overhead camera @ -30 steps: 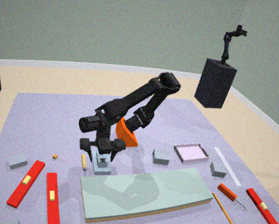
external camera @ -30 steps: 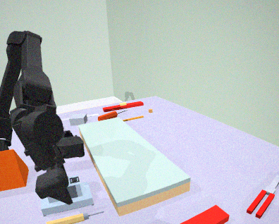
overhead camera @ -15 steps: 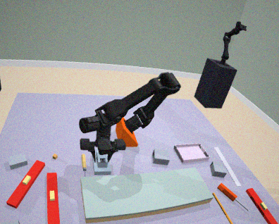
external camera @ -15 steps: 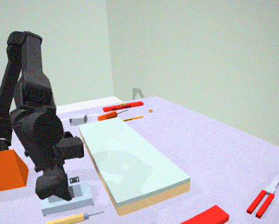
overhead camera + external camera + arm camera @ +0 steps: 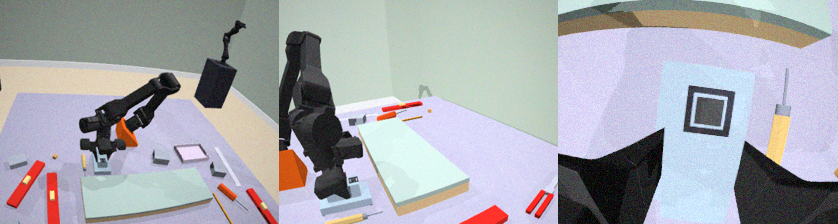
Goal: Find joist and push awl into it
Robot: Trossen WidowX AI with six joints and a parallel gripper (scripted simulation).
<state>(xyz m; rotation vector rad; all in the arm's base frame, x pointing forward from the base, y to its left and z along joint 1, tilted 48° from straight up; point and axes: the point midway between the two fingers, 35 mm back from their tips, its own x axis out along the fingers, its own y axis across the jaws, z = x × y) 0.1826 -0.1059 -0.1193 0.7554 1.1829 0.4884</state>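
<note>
The awl is 10 mm ahead of my gripper tip, 80 mm to the right of it and 20 mm below it. From my gripper tip the other things lie so: grey block: 20 mm behind, 360 mm to the right, 10 mm below; then pale pink tray: 30 mm behind, 480 mm to the left, 10 mm below; then stud finder: 10 mm ahead, 20 mm above.
</note>
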